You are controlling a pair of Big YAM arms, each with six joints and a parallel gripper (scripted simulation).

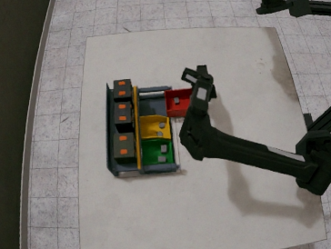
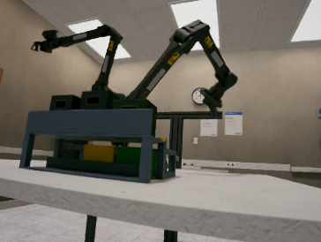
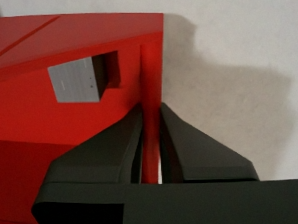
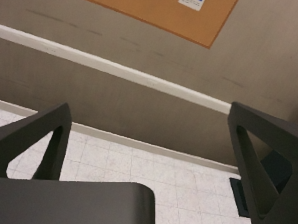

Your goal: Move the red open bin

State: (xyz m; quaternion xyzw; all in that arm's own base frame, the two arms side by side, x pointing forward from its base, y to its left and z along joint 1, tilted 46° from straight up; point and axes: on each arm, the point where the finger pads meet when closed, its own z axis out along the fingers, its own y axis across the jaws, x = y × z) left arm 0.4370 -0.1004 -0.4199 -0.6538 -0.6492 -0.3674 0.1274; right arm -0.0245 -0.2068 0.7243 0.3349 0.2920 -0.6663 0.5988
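My left gripper is now 80 mm short of the red bin. From my left hand the other things lie so: green bin (240 mm ahead, 230 mm to the left, 10 mm below); yellow bin (240 mm ahead, 120 mm to the left, 10 mm below).
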